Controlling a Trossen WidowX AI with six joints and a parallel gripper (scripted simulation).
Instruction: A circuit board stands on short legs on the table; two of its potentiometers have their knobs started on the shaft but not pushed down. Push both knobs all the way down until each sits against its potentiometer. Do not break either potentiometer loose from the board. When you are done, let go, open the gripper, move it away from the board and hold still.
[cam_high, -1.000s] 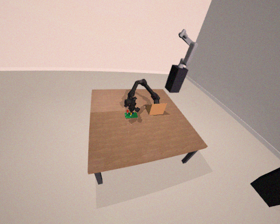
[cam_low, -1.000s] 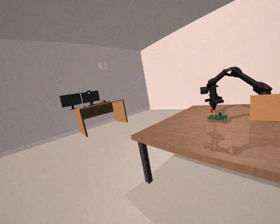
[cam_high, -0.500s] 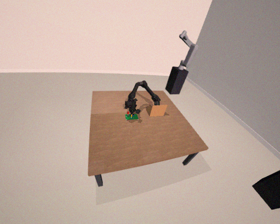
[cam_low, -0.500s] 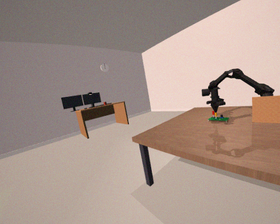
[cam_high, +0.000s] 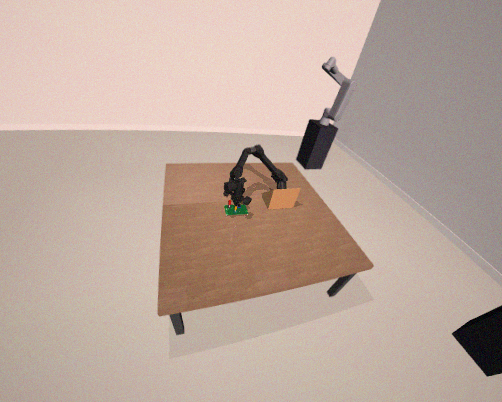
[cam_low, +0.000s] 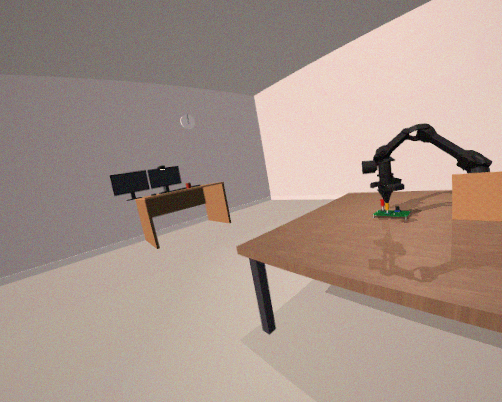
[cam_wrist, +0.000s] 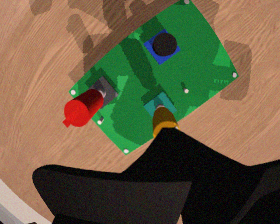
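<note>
The red knob is 30 mm ahead of my gripper tip, 50 mm to the right of it and 10 mm below it. Also, from my gripper tip: yellow knob: 10 mm below.
</note>
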